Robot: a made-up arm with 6 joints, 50 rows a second.
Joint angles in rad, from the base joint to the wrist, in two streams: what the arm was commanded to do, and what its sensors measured. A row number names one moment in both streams.
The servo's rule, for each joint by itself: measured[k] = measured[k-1] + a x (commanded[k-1-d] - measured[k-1]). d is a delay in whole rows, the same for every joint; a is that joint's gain. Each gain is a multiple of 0.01, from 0.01 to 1. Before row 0 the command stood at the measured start. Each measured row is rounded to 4 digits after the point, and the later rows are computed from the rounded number. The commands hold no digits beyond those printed.
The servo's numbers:
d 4
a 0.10 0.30 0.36 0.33 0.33 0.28
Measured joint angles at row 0:
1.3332 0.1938 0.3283 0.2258 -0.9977 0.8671
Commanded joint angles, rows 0 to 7:
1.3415 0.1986 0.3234 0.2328 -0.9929 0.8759
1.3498 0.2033 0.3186 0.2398 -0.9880 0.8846
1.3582 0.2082 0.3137 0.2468 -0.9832 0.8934
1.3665 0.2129 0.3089 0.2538 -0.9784 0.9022
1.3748 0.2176 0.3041 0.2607 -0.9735 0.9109
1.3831 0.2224 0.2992 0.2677 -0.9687 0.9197
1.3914 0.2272 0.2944 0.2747 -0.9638 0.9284
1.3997 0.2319 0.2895 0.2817 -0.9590 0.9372
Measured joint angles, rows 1 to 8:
1.3332 0.1938 0.3283 0.2258 -0.9977 0.8671
1.3332 0.1938 0.3283 0.2258 -0.9977 0.8671
1.3332 0.1938 0.3283 0.2258 -0.9977 0.8671
1.3332 0.1938 0.3283 0.2258 -0.9977 0.8671
1.3340 0.1952 0.3265 0.2281 -0.9961 0.8696
1.3356 0.1976 0.3237 0.2320 -0.9934 0.8738
1.3379 0.2008 0.3201 0.2369 -0.9900 0.8793
1.3408 0.2044 0.3161 0.2425 -0.9862 0.8857

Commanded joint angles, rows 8 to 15:
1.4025 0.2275 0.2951 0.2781 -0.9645 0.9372
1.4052 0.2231 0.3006 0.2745 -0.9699 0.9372
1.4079 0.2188 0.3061 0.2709 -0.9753 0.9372
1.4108 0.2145 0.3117 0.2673 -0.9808 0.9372
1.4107 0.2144 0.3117 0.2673 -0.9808 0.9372
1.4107 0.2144 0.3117 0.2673 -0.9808 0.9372
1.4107 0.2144 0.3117 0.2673 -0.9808 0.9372
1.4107 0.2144 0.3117 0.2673 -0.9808 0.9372
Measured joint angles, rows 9 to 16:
1.3442 0.2084 0.3118 0.2485 -0.9820 0.8928
1.3481 0.2126 0.3073 0.2548 -0.9776 0.9003
1.3524 0.2170 0.3027 0.2614 -0.9730 0.9082
1.3571 0.2215 0.2979 0.2681 -0.9684 0.9163
1.3616 0.2233 0.2969 0.2714 -0.9671 0.9222
1.3660 0.2232 0.2982 0.2724 -0.9680 0.9264
1.3702 0.2219 0.3010 0.2719 -0.9704 0.9294
1.3743 0.2197 0.3049 0.2704 -0.9738 0.9316

